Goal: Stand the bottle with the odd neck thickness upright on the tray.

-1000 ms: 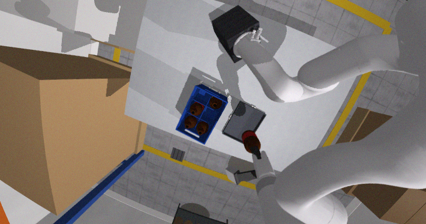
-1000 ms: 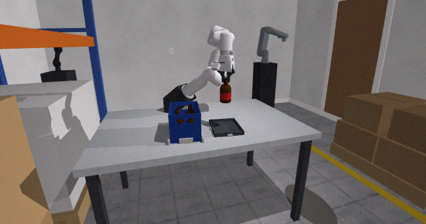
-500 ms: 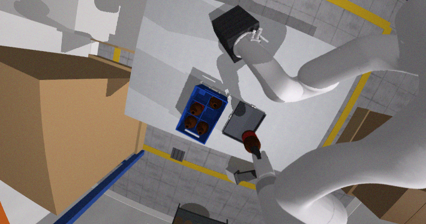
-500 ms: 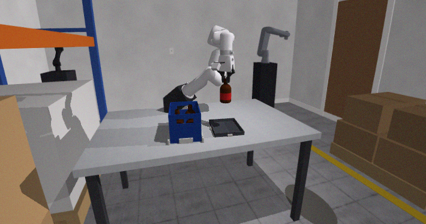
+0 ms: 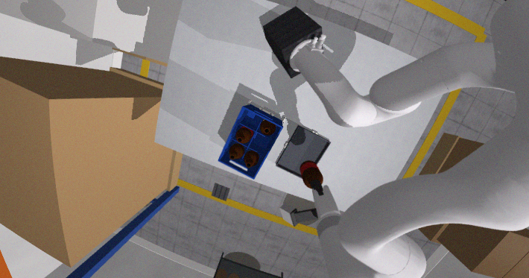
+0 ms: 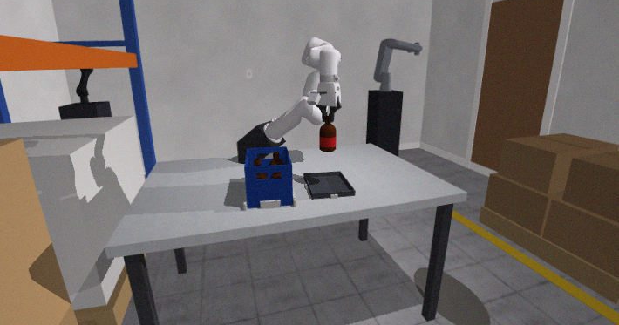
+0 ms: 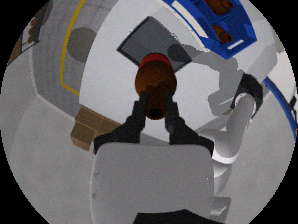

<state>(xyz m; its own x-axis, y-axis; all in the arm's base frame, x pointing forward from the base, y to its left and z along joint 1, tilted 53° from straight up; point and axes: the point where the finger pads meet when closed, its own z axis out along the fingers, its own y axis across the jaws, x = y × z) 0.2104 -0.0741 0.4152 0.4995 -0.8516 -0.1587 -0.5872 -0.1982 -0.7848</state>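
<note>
My hand is 7 cm above the glass bottle. The rest, counted from my hand: blue crate (1 cm ahead, 27 cm to the right, 24 cm below); dark tray (32 cm below).
</note>
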